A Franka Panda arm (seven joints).
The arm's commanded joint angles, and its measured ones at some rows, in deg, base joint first. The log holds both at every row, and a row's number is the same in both.
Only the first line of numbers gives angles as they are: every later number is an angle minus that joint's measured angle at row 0.
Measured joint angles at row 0:
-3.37, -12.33, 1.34, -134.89, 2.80, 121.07, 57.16
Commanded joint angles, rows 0 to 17:
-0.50, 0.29, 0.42, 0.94, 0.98, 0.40, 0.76
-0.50, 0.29, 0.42, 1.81, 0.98, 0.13, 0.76
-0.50, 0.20, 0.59, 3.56, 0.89, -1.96, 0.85
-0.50, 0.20, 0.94, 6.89, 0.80, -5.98, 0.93
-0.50, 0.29, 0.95, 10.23, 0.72, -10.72, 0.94
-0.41, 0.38, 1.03, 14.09, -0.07, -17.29, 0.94
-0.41, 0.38, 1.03, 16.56, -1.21, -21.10, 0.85
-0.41, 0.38, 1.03, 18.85, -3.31, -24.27, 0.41
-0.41, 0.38, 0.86, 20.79, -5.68, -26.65, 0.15
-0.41, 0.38, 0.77, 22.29, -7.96, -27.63, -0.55
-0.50, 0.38, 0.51, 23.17, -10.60, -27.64, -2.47
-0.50, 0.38, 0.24, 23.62, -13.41, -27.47, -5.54
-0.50, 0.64, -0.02, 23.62, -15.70, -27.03, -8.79
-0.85, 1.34, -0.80, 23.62, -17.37, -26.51, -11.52
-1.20, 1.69, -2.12, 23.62, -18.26, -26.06, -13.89
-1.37, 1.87, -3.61, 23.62, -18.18, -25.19, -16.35
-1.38, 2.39, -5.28, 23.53, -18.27, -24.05, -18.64
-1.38, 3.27, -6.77, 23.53, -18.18, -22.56, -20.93
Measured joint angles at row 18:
-0.73, 0.87, -3.17, 22.49, -17.20, -25.34, -13.96
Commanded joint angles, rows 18 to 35:
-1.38, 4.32, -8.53, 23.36, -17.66, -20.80, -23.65
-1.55, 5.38, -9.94, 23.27, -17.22, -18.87, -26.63
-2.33, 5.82, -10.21, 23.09, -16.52, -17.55, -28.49
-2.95, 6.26, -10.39, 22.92, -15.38, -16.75, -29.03
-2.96, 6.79, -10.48, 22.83, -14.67, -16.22, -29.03
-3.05, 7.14, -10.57, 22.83, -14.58, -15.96, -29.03
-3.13, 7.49, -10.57, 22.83, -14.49, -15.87, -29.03
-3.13, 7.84, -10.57, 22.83, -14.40, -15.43, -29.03
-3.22, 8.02, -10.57, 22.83, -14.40, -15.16, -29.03
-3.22, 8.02, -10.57, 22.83, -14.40, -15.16, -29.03
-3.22, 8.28, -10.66, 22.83, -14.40, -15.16, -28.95
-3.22, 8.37, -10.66, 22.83, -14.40, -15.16, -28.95
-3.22, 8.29, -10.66, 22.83, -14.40, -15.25, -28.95
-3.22, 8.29, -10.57, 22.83, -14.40, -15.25, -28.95
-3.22, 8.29, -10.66, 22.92, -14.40, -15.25, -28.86
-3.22, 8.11, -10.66, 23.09, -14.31, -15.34, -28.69
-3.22, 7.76, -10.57, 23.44, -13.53, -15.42, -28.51
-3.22, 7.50, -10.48, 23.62, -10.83, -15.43, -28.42
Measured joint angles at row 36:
-2.74, 8.18, -11.03, 22.63, -14.84, -15.68, -28.32
